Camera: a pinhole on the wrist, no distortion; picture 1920 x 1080 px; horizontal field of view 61.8 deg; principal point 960.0 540.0 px. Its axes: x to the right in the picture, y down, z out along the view. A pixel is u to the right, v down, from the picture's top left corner.
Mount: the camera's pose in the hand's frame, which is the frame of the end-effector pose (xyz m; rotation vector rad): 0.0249 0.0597 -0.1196 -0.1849 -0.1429 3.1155
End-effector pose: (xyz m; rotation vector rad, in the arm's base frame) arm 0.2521 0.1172 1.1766 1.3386 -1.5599 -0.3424
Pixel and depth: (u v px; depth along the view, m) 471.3 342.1 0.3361
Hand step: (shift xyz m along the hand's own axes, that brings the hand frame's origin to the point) 0.0871 0.0683 0.2286
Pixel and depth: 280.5 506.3 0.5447
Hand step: 0.1894 0.0167 0.4471
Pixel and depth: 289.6 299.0 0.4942
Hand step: 0.1721 0.0844 0.4001
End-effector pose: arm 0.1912 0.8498 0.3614 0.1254 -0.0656 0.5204
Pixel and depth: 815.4 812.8 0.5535
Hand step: 0.0076 -0.0851 0.4249
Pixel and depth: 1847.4 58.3 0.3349
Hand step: -0.1976 0.1338 0.1991
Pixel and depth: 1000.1 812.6 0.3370
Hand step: -0.0242 -0.0275 0.2074
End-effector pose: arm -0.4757 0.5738 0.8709 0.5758 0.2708 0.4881
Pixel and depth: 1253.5 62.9 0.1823
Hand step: -0.0292 0.0980 0.0618
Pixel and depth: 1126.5 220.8 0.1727
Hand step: -0.0130 0.0787 0.0522
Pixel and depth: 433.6 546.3 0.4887
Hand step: 0.1260 0.0101 0.3823
